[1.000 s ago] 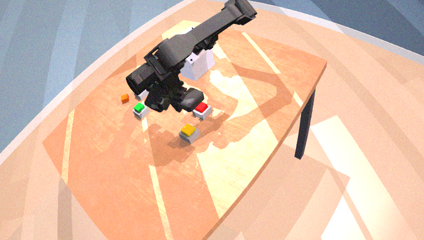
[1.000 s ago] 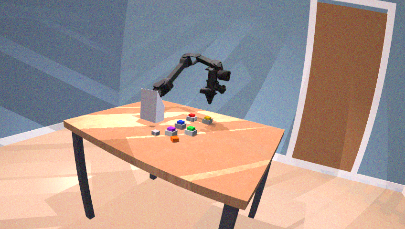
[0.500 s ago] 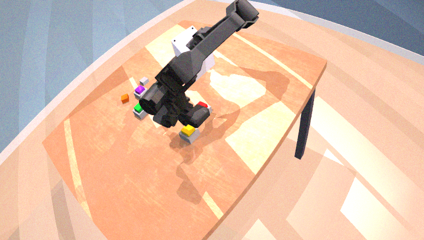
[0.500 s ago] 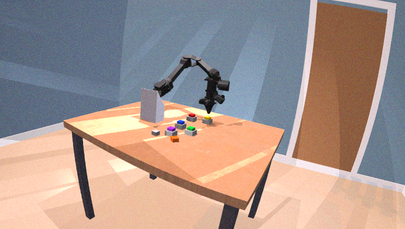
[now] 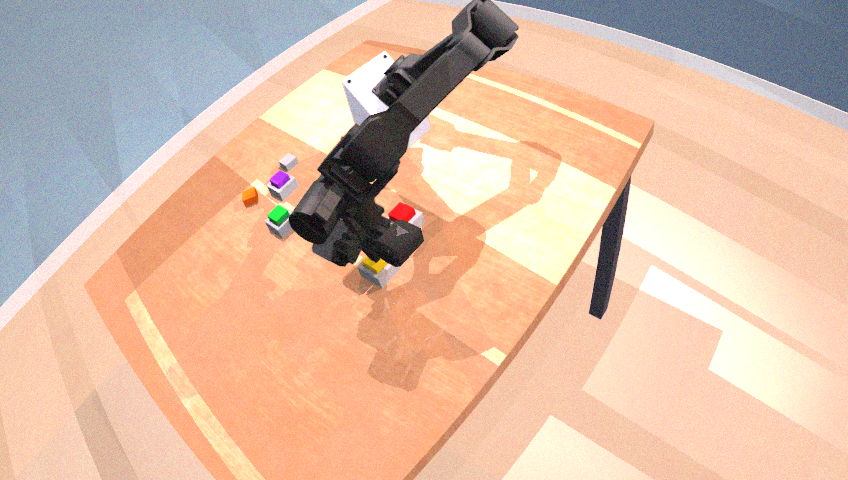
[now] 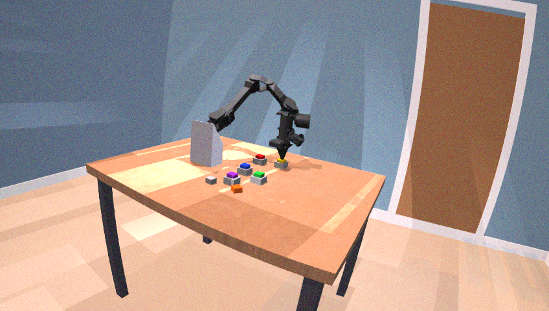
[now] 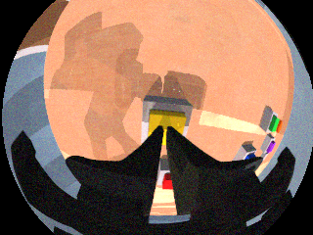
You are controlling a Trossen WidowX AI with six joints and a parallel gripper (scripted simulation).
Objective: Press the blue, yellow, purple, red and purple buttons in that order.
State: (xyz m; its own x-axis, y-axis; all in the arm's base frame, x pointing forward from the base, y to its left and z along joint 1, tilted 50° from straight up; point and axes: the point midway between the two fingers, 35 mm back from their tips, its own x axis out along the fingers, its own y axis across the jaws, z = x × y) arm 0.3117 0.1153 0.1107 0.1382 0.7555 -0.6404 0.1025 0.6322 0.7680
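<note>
Right now the yellow button is 10 mm below my gripper tip. Also, from my gripper tip: blue button: 190 mm to the right, 90 mm behind; green button: 240 mm to the right, 10 mm behind; red button: 100 mm behind, 20 mm to the right.
</note>
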